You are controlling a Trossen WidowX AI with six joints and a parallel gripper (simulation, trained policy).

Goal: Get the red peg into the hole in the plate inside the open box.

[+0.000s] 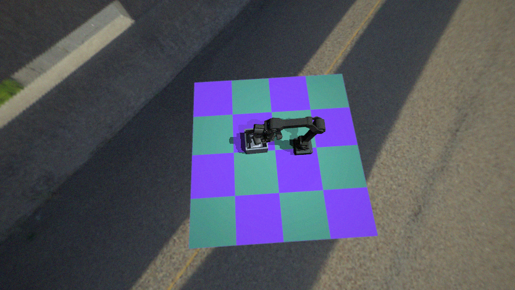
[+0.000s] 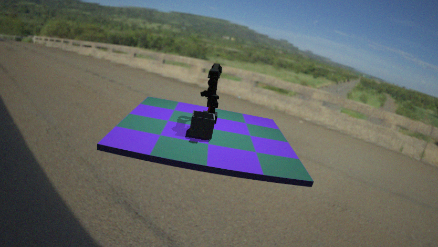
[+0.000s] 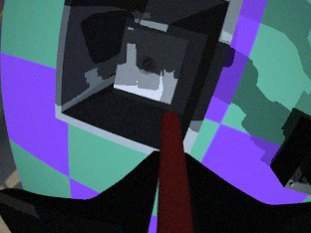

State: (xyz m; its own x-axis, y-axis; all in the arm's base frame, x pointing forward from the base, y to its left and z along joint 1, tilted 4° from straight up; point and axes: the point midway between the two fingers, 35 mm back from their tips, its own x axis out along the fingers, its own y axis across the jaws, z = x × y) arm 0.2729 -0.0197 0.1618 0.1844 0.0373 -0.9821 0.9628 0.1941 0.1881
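Right now my gripper tip is 130 mm above the plate, 60 mm short of it and 40 mm to the left of it. From my gripper tip the other things lie so: red peg: 10 mm to the right, 10 mm above.
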